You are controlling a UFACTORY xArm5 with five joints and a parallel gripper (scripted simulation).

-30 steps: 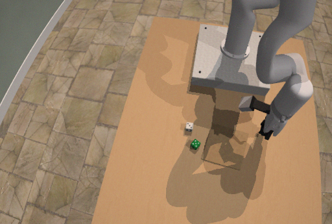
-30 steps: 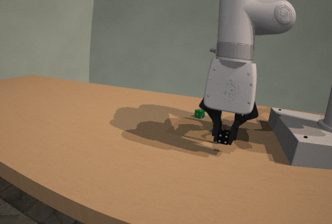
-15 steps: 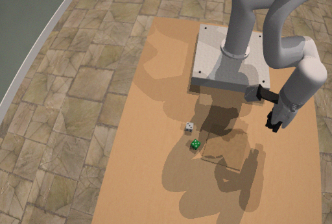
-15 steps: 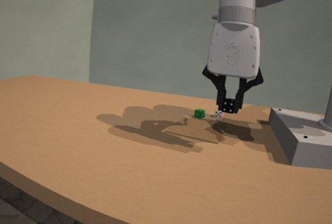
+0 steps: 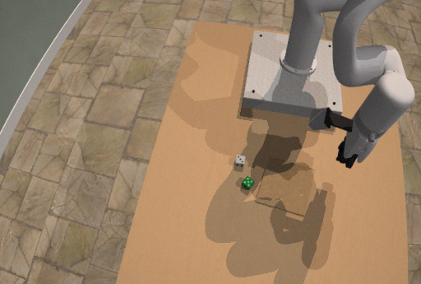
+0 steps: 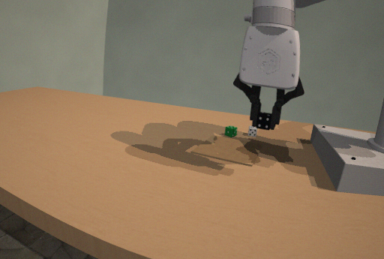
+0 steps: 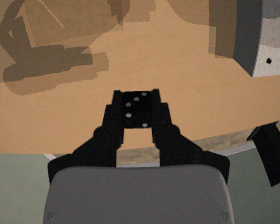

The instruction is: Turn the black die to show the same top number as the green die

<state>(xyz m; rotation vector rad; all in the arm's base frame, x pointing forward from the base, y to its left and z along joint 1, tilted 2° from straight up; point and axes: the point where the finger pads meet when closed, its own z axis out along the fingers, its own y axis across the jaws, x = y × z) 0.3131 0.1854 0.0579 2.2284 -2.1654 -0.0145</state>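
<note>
The tan mat lies 120 mm below my hand, 110 mm to the right of it and 90 mm ahead of it. The rest, counted from my hand: black die 10 mm below; then green die 210 mm to the right, 120 mm ahead, 110 mm below; then white die 260 mm to the right, 110 mm below, 70 mm ahead.
</note>
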